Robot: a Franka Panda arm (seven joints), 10 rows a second.
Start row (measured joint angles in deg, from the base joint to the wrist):
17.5 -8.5 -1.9 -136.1 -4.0 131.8 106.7
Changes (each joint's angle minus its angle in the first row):
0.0 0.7 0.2 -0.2 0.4 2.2 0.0
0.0 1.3 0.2 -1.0 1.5 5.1 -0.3
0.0 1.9 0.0 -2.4 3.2 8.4 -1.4
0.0 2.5 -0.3 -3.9 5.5 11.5 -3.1
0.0 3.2 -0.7 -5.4 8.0 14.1 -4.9
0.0 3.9 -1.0 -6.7 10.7 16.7 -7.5
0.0 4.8 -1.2 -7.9 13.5 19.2 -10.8
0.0 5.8 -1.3 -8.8 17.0 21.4 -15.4
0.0 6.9 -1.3 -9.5 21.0 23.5 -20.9
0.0 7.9 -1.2 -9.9 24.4 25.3 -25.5
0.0 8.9 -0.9 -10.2 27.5 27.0 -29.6
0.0 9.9 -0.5 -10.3 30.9 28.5 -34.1
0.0 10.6 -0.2 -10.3 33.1 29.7 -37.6
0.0 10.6 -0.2 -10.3 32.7 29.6 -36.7
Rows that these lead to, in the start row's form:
17.5 -7.8 -1.7 -136.3 -3.6 134.0 106.7
17.5 -7.2 -1.7 -137.1 -2.5 136.9 106.4
17.5 -6.6 -1.9 -138.5 -0.8 140.2 105.3
17.5 -6.0 -2.2 -140.0 1.5 143.3 103.6
17.5 -5.3 -2.6 -141.5 4.0 145.9 101.8
17.5 -4.6 -2.9 -142.8 6.7 148.5 99.2
17.5 -3.7 -3.1 -144.0 9.5 151.0 95.9
17.5 -2.7 -3.2 -144.9 13.0 153.2 91.3
17.5 -1.6 -3.2 -145.6 17.0 155.3 85.8
17.5 -0.6 -3.1 -146.0 20.4 157.1 81.2
17.5 0.4 -2.8 -146.3 23.5 158.8 77.1
17.5 1.4 -2.4 -146.4 26.9 160.3 72.6
17.5 2.1 -2.1 -146.4 29.1 161.5 69.1
17.5 2.1 -2.1 -146.4 28.7 161.4 70.0

